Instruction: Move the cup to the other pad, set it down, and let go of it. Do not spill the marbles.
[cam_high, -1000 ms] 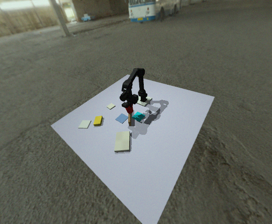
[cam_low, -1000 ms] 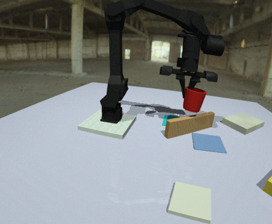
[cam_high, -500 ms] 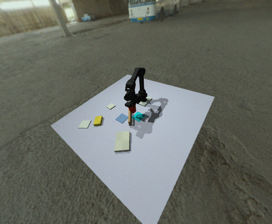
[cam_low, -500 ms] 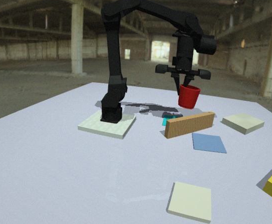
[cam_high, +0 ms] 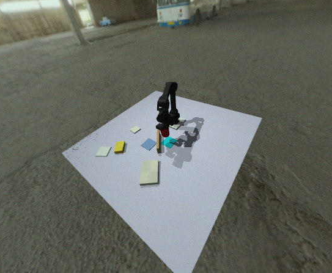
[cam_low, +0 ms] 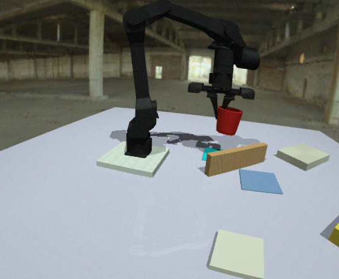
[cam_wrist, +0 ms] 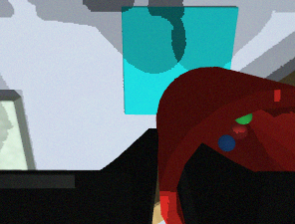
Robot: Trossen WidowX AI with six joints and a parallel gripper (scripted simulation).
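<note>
Right now my gripper tip is 4 cm short of the blue marble, 2 cm to the left of it and 2 cm above it. Round my gripper tip: cyan pad (2 cm ahead, 1 cm to the left, 13 cm below); then green marble (5 cm ahead, 2 cm below); then red cup (3 cm ahead).
</note>
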